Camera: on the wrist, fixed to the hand. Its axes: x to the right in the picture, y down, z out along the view.
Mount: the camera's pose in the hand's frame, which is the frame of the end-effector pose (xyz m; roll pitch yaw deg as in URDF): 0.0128 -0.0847 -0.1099 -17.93 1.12 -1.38
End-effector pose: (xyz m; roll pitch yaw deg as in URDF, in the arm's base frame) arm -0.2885 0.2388 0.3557 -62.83 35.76 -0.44
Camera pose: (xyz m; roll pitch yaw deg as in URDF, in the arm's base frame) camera -0.2645 0.1022 0.3686 -81.90 35.03 -2.43
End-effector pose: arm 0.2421 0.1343 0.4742 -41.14 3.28 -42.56
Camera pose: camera 0.1583 0.0265 0.4465 -59.16 3.21 -44.34
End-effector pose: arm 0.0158 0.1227 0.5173 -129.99 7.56 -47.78
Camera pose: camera 0.0143 0.0801 0.6500 -147.90 5.78 -47.75
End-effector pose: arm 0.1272 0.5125 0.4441 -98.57 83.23 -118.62
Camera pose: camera -0.0055 0.4699 0.4432 -122.66 81.65 -124.84
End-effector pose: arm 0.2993 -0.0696 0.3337 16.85 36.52 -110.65
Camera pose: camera 0.2769 0.0104 0.2218 -1.83 37.99 -111.91
